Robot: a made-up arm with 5 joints.
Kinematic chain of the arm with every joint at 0, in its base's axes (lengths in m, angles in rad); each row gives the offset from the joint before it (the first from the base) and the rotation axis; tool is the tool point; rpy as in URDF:
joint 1: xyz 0.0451 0 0.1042 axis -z
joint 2: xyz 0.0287 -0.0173 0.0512 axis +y
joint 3: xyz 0.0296 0 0.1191 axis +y
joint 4: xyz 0.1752 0 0.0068 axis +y
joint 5: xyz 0.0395 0.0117 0 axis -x
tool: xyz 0 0 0 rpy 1.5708 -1.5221 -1.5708
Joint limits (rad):
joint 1: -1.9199..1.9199
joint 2: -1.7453..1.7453
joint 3: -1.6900..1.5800
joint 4: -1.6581..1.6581
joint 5: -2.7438..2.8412
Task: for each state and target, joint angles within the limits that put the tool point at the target. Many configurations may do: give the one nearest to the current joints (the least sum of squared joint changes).
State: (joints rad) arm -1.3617 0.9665 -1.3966 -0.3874 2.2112
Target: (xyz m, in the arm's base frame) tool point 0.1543 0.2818 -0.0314
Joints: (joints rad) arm -1.2196 1.6933 -0.8729 -0.3082 2.2112
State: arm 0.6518 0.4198 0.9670 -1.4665 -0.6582
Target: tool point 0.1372 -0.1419 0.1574
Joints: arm 0.9620 -0.1666 1.1724 -1.6581 -0.6582
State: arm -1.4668 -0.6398 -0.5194 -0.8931 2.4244
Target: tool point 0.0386 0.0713 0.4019
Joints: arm -1.7400 -0.9639 0.2827 -1.0981 2.4244
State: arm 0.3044 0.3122 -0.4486 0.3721 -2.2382
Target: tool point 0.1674 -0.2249 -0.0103
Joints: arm 1.0509 1.1780 -0.1638 0.3640 -2.2382
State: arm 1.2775 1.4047 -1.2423 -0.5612 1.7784
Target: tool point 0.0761 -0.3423 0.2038
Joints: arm 1.4642 1.4528 -1.5859 -0.8936 1.7784
